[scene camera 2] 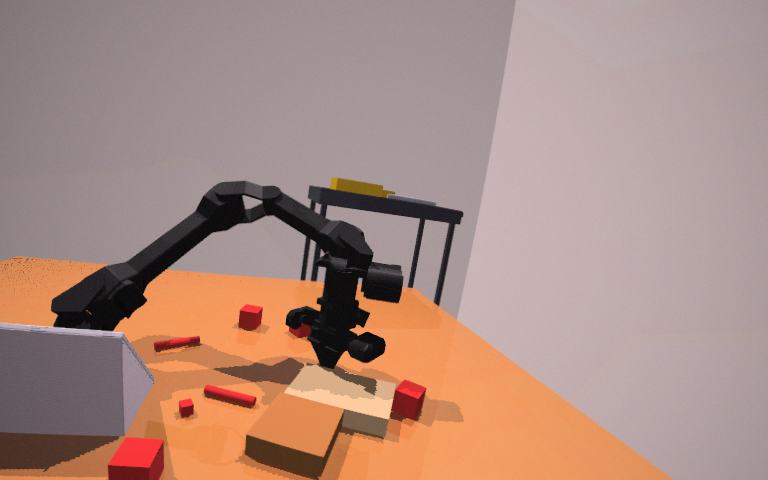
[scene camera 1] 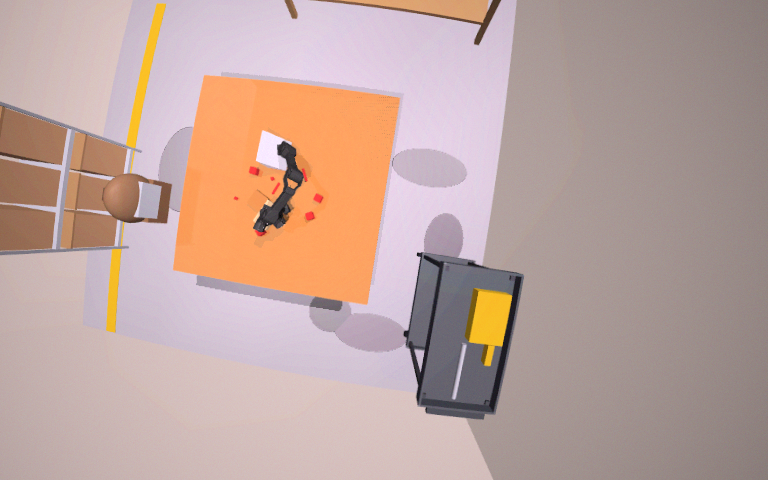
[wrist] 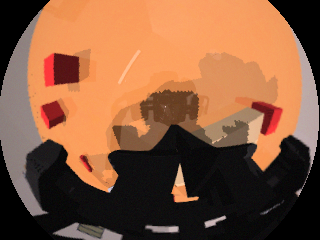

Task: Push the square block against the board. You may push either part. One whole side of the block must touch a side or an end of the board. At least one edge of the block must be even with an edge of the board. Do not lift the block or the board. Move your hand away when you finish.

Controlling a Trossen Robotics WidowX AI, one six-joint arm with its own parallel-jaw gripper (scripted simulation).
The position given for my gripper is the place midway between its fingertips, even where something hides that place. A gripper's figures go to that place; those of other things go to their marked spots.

Labels:
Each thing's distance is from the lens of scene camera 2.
my gripper (scene camera 2: 327, 374): 66 cm
pale board (scene camera 2: 367, 402): 56 cm
brown square block (scene camera 2: 292, 431): 49 cm
The marked spots on the pale board and the brown square block are 13 cm apart.

